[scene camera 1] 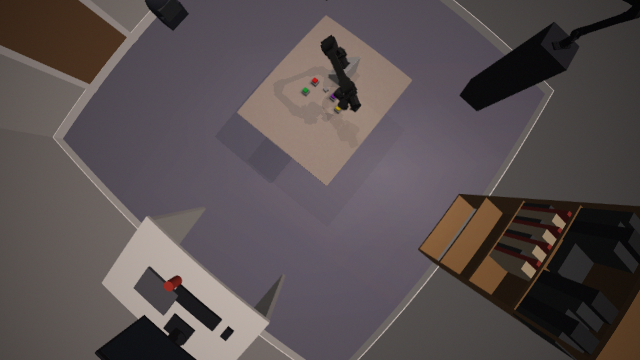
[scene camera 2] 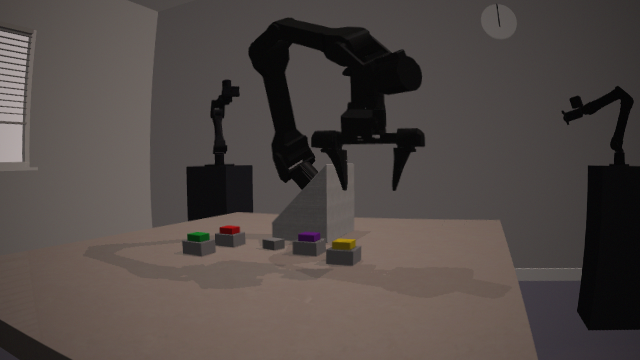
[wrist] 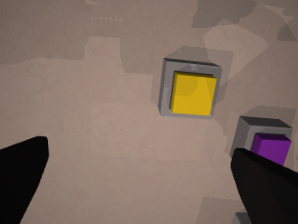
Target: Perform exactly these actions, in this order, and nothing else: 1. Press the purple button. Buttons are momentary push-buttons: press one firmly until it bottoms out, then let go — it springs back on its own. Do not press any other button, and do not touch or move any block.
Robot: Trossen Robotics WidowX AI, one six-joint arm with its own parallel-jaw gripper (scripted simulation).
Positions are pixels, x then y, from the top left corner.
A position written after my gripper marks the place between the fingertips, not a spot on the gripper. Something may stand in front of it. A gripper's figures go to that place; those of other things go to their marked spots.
Labels:
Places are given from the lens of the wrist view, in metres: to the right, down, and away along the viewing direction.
my gripper [wrist: 143, 152]: 0.00, 0.02, 0.10
yellow button [wrist: 193, 94]: 0.03, -0.01, 0.18
purple button [wrist: 270, 146]: 0.11, 0.03, 0.20
The marked spots on the purple button and the yellow button are 0.09 m apart.

